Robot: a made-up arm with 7 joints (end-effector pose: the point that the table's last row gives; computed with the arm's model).
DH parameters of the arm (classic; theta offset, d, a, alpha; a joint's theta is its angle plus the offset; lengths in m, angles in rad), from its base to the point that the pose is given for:
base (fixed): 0 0.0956 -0.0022 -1.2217
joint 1: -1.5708 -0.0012 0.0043 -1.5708
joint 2: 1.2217 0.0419 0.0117 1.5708
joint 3: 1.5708 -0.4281 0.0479 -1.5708
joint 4: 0 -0.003 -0.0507 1.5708
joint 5: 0 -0.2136 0.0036 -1.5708
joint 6: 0 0.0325 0.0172 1.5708
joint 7: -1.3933 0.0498 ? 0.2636
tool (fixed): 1.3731 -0.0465 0 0
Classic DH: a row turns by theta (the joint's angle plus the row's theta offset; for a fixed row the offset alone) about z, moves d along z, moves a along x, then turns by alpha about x.
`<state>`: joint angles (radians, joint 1 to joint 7).
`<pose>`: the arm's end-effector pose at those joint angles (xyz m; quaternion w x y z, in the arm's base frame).
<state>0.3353 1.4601 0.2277 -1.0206 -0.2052 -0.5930 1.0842</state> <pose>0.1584 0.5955 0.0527 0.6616 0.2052 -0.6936 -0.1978</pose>
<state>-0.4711 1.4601 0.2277 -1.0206 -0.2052 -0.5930 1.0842</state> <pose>0.2851 0.5301 0.2323 0.3263 0.1686 -0.9094 -0.1951</pose>
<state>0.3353 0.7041 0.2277 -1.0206 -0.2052 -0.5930 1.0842</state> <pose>0.0515 0.4435 -0.3293 0.6802 0.0475 -0.7176 0.1419</pose>
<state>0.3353 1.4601 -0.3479 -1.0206 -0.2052 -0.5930 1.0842</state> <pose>0.1415 0.5826 -0.0650 0.8320 0.0968 -0.4933 -0.2347</pose>
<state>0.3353 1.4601 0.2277 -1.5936 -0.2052 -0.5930 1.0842</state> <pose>0.2253 0.4960 0.0576 0.5641 -0.0060 -0.7455 -0.3550</pose>
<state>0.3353 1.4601 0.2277 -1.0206 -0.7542 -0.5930 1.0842</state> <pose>0.1726 0.5760 0.0400 0.7069 0.2780 -0.5197 -0.3909</pose>
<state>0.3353 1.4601 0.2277 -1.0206 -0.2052 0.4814 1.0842</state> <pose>0.1624 0.5923 0.0517 0.6249 0.5979 -0.4929 0.0952</pose>
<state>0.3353 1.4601 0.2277 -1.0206 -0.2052 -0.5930 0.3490</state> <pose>0.1609 0.5792 0.0574 0.5548 0.3677 -0.5701 -0.4816</pose>
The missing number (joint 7, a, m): -0.0205
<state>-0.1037 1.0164 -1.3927 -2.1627 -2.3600 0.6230 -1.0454</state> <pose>0.0776 0.1341 -0.3206 0.5282 -0.6604 0.1418 0.5145</pose>
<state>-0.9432 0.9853 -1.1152 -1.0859 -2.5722 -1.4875 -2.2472</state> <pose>0.5116 0.2458 -0.0631 0.8480 0.4448 -0.2573 0.1297</pose>
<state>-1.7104 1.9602 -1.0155 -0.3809 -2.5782 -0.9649 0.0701</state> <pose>0.0793 0.5652 0.3571 0.5455 0.2422 0.4089 -0.6903</pose>
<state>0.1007 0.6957 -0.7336 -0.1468 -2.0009 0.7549 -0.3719</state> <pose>-0.0131 0.3500 -0.4700 0.0632 -0.2151 -0.3929 0.8918</pose>
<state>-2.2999 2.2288 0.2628 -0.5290 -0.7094 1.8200 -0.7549</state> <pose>-0.3179 0.5834 0.2697 0.7175 0.1514 -0.3010 0.6096</pose>
